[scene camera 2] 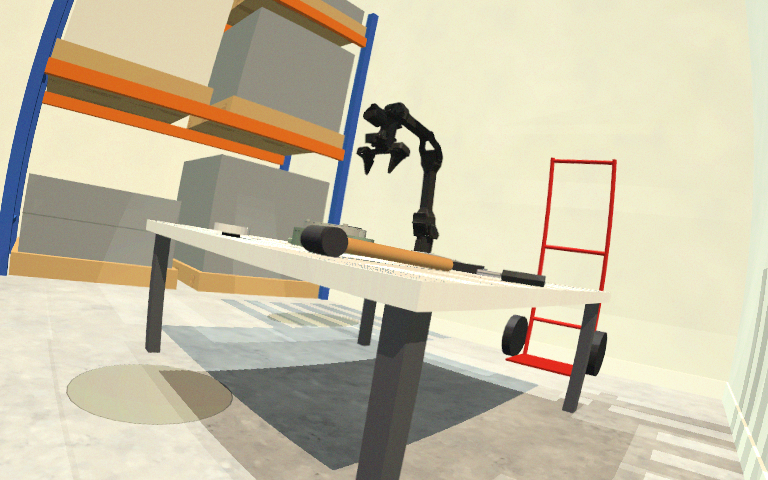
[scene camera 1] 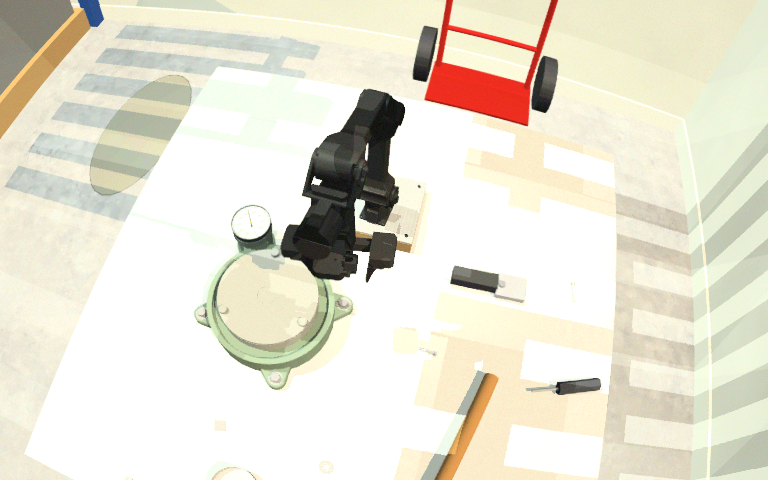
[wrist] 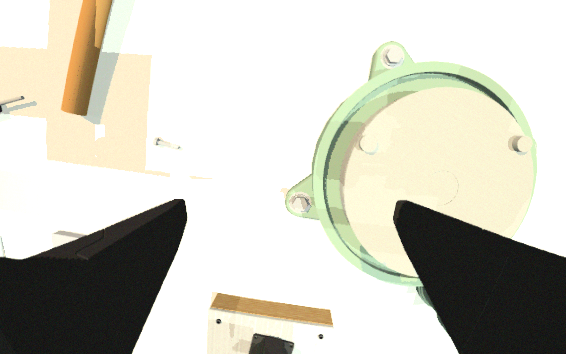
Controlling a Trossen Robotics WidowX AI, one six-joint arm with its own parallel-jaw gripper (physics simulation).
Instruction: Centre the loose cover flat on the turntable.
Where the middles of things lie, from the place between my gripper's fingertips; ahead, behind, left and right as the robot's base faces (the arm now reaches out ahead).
My gripper is now 10 mm short of the round cover (scene camera 1: pixel 268 302), 170 mm to the left of it and 200 mm above it. From my hand the other things lie so: hammer (scene camera 2: pixel 330 241) 200 mm ahead, 300 mm to the left, 240 mm below.
